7 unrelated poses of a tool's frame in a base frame.
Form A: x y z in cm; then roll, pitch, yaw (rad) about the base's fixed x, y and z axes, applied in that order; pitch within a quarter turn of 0, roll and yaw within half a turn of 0.
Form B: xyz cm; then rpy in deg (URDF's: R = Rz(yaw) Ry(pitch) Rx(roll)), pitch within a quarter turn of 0, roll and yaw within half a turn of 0. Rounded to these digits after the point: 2 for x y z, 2 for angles.
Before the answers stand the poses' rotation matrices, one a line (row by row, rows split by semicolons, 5 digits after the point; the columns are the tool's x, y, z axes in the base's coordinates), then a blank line. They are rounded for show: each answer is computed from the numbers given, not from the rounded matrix.
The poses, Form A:
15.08, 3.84, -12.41, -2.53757, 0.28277, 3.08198
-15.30, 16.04, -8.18, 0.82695, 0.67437, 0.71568
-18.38, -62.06, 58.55, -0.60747, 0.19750, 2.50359
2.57, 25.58, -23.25, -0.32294, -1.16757, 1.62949
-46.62, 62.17, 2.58, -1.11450, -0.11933, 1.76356
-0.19, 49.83, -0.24, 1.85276, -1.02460, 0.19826
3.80, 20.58, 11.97, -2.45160, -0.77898, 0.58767
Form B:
-0.95858 0.20722 0.19540; 0.05721 0.81215 -0.58063; -0.27902 -0.54540 -0.79037
0.58946 -0.09754 0.80189; 0.51250 0.81247 -0.27791; -0.62441 0.57479 0.52890
-0.78767 -0.39907 -0.46938; 0.58401 -0.72628 -0.36255; -0.19622 -0.55970 0.80513
-0.02302 -0.96380 -0.26564; 0.39171 0.23577 -0.88937; 0.91980 -0.12453 0.37210
-0.19021 -0.45294 -0.87102; 0.97450 0.02048 -0.22346; 0.11905 -0.89131 0.43749
0.50927 -0.74988 0.42229; 0.10231 -0.43445 -0.89487; 0.85451 0.49893 -0.14453
0.59224 0.79977 0.09803; 0.39454 -0.39392 0.83016; 0.70255 -0.45298 -0.54885

15.08, 3.84, -12.41, -145.39, 16.20, 176.58
-15.30, 16.04, -8.18, 47.38, 38.64, 41.01
-18.38, -62.06, 58.55, -34.81, 11.32, 143.45
2.57, 25.58, -23.25, -18.50, -66.90, 93.36
-46.62, 62.17, 2.58, -63.86, -6.84, 101.04
-0.19, 49.83, -0.24, 106.16, -58.71, 11.36
3.80, 20.58, 11.97, -140.47, -44.63, 33.67

